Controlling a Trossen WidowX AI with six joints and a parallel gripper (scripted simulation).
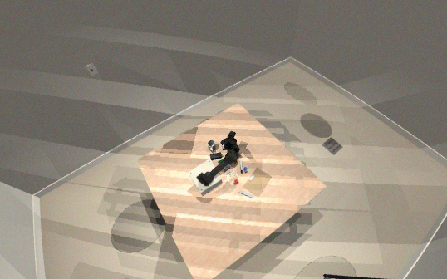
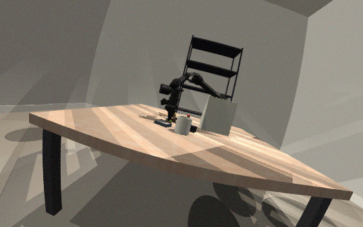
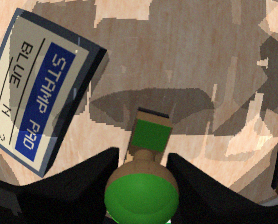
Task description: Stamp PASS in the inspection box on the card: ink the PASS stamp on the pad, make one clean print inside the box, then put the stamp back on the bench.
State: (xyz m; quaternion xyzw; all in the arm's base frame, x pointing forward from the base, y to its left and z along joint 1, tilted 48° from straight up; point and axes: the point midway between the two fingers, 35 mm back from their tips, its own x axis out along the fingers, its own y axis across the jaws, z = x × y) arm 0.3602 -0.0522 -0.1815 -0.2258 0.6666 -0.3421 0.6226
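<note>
My gripper tip is 100 mm past the green ink pad, 40 mm to the left of it and 20 mm above it. Also, from my gripper tip: green-knobbed PASS stamp: right at my gripper tip; then yellow-knobbed stamp: 30 mm behind, 120 mm to the right; then blue-labelled stamp pad tin: 30 mm ahead, 70 mm to the left, 10 mm below.
</note>
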